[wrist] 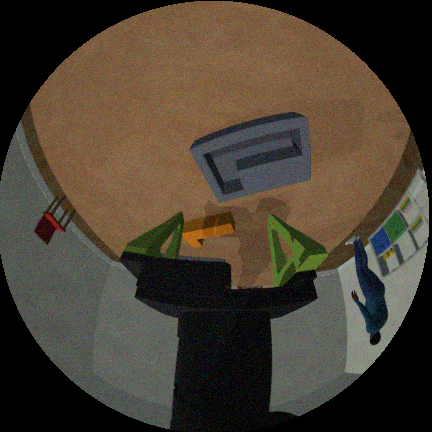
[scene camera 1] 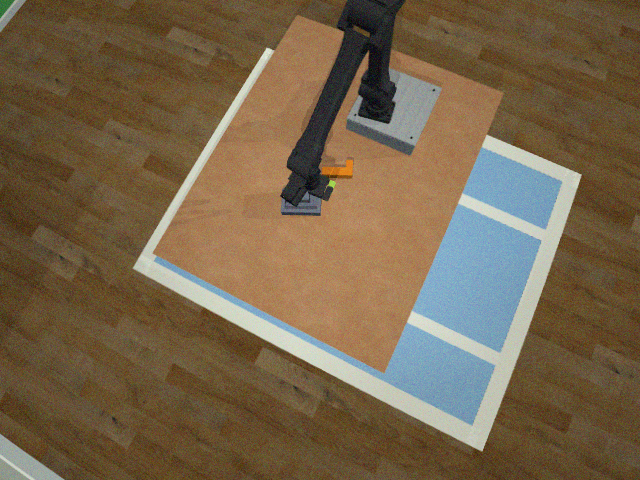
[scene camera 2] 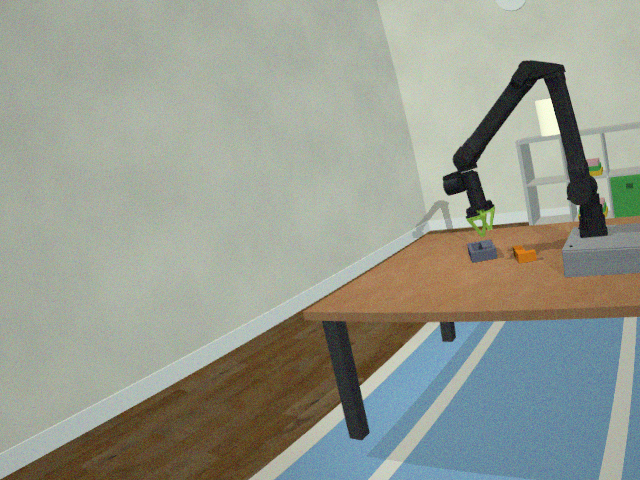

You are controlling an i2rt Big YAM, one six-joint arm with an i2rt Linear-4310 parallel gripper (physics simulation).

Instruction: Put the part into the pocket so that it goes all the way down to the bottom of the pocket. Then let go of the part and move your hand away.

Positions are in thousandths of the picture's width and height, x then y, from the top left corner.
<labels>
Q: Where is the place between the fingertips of the gripper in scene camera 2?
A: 760, 486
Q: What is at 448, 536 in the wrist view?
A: An orange L-shaped part.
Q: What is the gripper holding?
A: Nothing.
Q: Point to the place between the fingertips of the gripper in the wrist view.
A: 522, 501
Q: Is the gripper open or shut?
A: Open.
</labels>
